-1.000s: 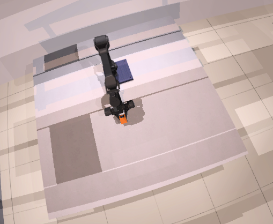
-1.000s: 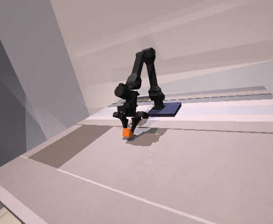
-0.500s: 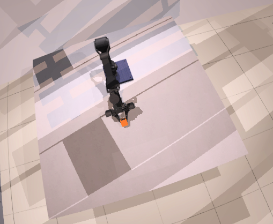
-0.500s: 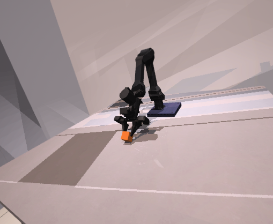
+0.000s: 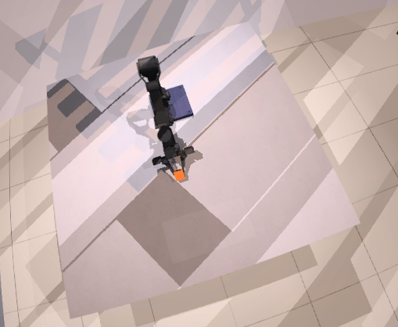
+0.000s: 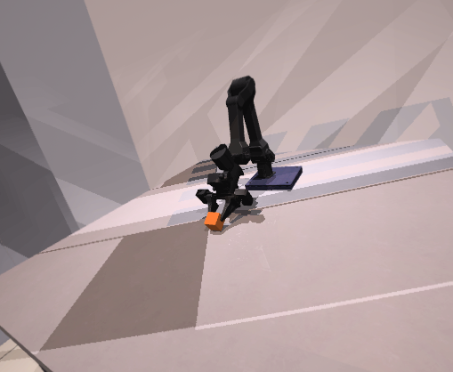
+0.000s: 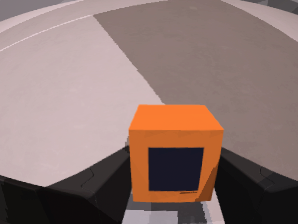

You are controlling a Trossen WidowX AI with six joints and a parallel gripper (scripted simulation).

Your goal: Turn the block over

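Right now my gripper tip is 10 mm past the orange block.
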